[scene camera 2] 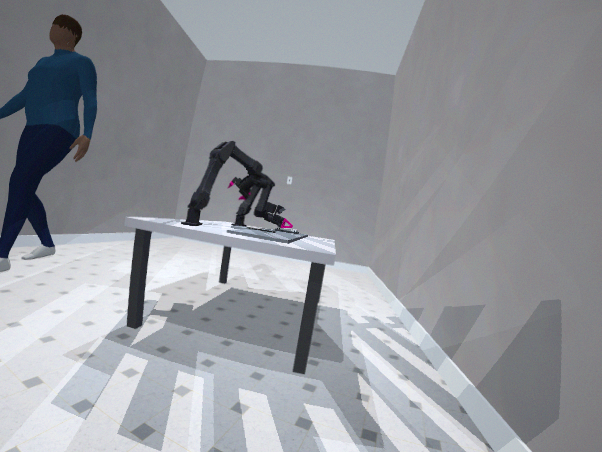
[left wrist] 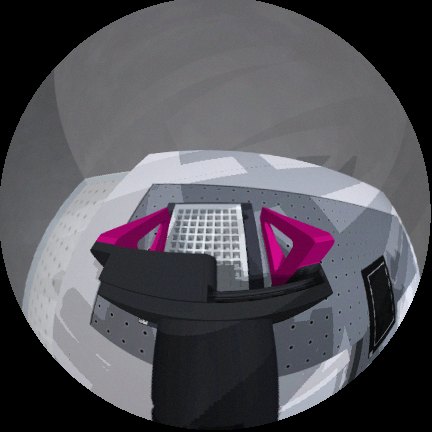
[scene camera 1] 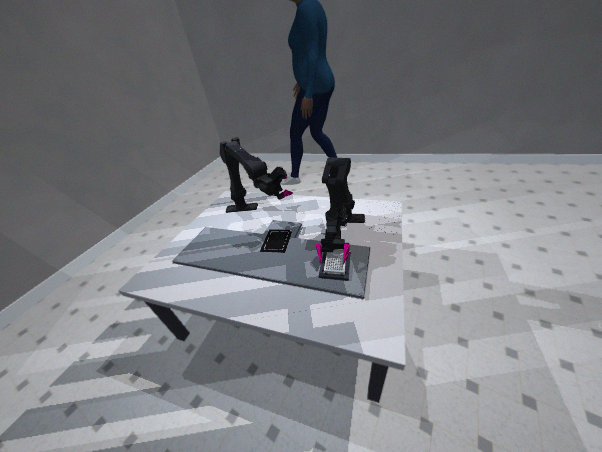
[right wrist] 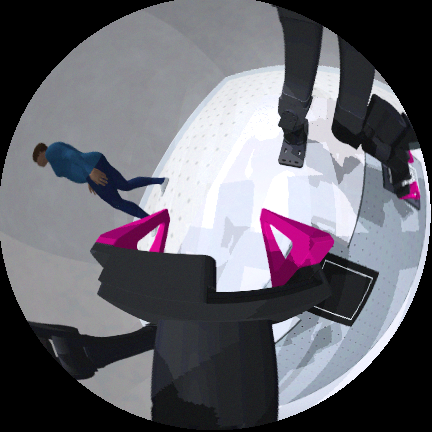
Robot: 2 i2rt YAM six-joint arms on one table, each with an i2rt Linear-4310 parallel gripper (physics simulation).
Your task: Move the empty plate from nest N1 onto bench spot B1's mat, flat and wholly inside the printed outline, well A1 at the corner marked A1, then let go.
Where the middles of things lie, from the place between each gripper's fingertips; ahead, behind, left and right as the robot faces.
Labels:
My right hand is 32 cm short of the white well plate [left wrist: 213,228], 31 cm to the right of it and 17 cm above it.
Now: the white well plate 30 mm behind my left hand, 10 mm to the left of it and 20 mm below it.

